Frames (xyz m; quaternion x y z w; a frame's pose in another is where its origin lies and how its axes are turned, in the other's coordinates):
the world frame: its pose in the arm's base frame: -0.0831 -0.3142 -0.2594 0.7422 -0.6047 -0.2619 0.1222
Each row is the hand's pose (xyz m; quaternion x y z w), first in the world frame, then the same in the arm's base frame.
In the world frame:
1: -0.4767 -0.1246 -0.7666 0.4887 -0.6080 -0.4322 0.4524
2: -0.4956 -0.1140 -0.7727 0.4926 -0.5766 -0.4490 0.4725
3: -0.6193 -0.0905 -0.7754 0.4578 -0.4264 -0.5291 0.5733
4: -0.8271 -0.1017 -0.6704 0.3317 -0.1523 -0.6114 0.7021
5: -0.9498 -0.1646 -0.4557 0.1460 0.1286 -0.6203 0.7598
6: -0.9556 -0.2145 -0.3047 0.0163 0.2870 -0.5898 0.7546
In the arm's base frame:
1: 0.3694 0.0702 0.4319 -0.4976 0.1551 0.3270 0.7883
2: 0.3613 0.0850 0.4469 -0.5314 0.1519 0.3087 0.7741
3: 0.3269 0.1980 0.4906 -0.6897 0.1260 0.2544 0.6661
4: 0.2526 0.4147 0.4477 -0.8914 0.0763 0.1710 0.4126
5: 0.1737 0.5767 0.2671 -0.9906 0.0216 0.0911 0.1002
6: 0.1335 0.6147 0.1178 0.9939 0.0122 -0.0468 0.0992

